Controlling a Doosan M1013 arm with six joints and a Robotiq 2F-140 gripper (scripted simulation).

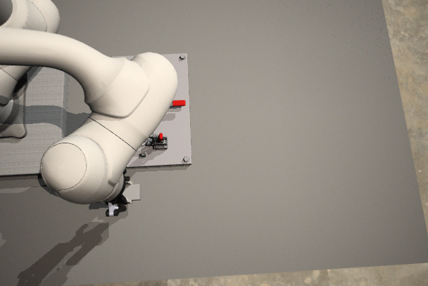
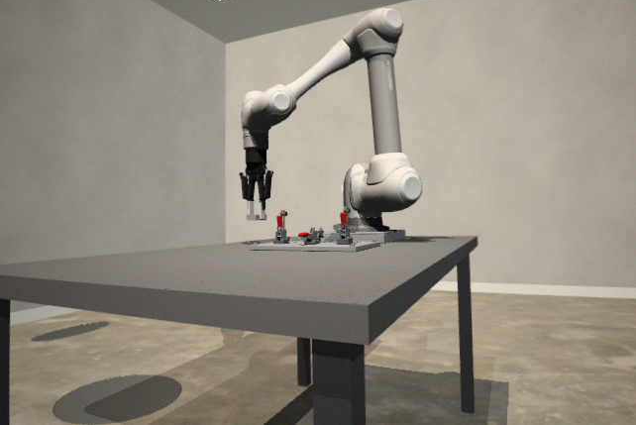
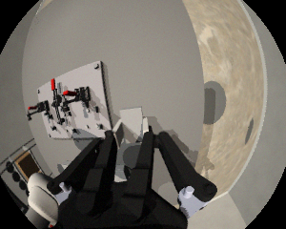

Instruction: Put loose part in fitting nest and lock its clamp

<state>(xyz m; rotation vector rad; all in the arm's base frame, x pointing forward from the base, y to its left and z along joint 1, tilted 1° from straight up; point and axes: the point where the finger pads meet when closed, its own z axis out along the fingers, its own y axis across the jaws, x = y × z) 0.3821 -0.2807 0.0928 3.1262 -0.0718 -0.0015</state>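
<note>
Right now my hand is 140 mm to the right of the toggle clamp, 90 mm short of it and 60 mm above it. From my hand the other things lie so: light grey fixture plate 250 mm to the left, 120 mm below, 60 mm ahead; then flat grey part 30 mm below.
</note>
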